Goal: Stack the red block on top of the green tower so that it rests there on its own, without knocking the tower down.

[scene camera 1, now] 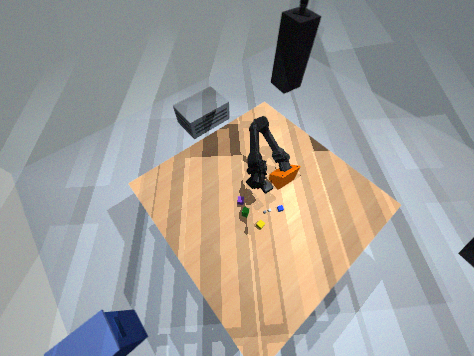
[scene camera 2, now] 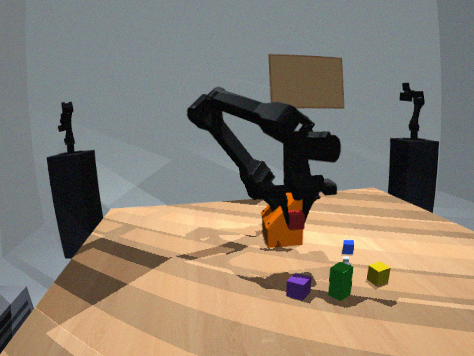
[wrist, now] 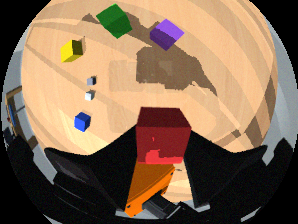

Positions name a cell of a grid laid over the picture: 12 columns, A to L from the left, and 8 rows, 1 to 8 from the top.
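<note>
The red block (wrist: G5) is held by my gripper (scene camera 2: H6), and that gripper is there in the wrist view too (wrist: G5).
</note>
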